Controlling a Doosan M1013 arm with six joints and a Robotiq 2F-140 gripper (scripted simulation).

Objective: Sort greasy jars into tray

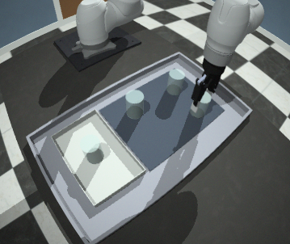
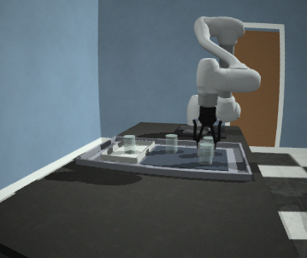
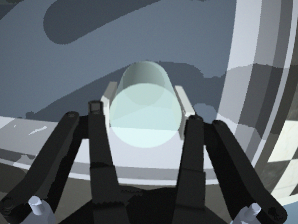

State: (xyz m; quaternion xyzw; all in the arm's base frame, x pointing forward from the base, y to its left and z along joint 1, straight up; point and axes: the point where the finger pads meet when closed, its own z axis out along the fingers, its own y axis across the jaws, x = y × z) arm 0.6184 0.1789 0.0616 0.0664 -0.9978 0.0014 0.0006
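The tray is 420 mm to the right of my hand, 60 mm below it and 30 mm behind it. Also, from my hand: drying mat: 110 mm to the right, 70 mm below, 70 mm behind; steel table top: 210 mm to the right, 70 mm below, 40 mm behind.
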